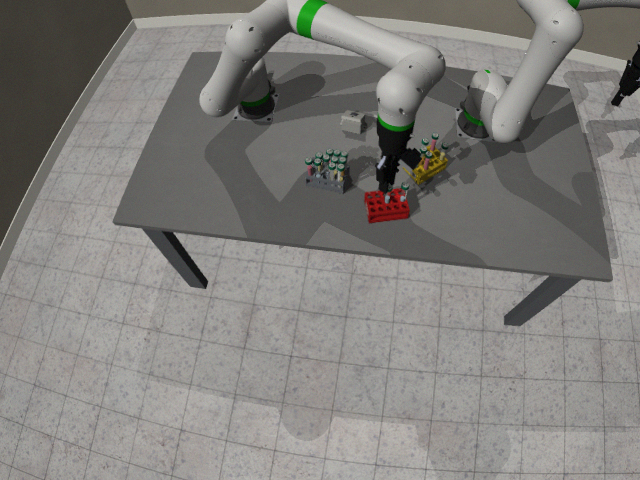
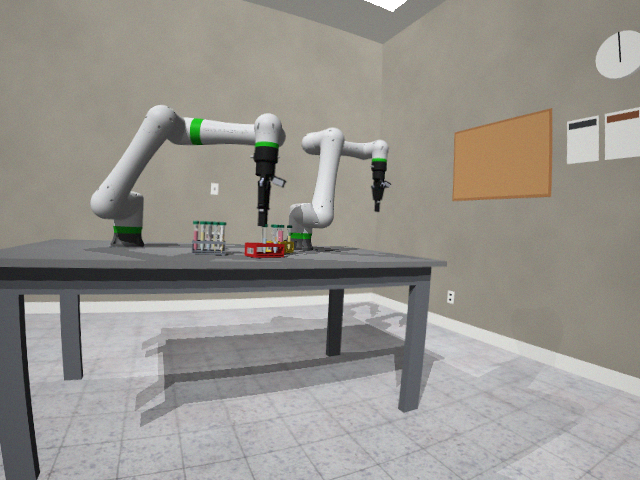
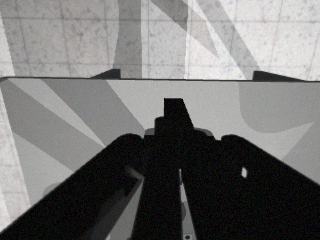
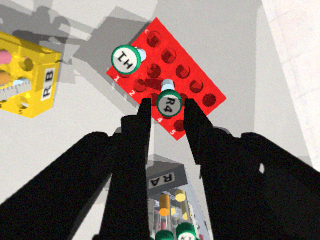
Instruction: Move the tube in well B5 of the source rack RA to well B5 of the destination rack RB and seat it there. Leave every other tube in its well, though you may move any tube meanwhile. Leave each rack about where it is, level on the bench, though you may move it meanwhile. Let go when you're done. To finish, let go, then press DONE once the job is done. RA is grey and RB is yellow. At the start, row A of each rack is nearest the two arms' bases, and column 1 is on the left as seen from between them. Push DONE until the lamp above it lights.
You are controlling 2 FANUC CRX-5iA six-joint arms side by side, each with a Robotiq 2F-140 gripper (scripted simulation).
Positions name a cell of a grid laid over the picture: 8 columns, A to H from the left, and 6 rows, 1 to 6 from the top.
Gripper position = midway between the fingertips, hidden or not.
In view: my left gripper (image 3: E3), my right gripper (image 1: E3), a red rack (image 1: E3), a green-capped tube marked h1 (image 4: D2) and a green-capped tube marked r4 (image 4: E3).
The red rack also shows in image 4 (image 4: E3). My right gripper also shows in image 2 (image 2: D3) and in image 4 (image 4: E3). Image 3 does not show the red rack: it is out of frame. Image 3 does not show the green-capped tube marked h1: it is out of frame.
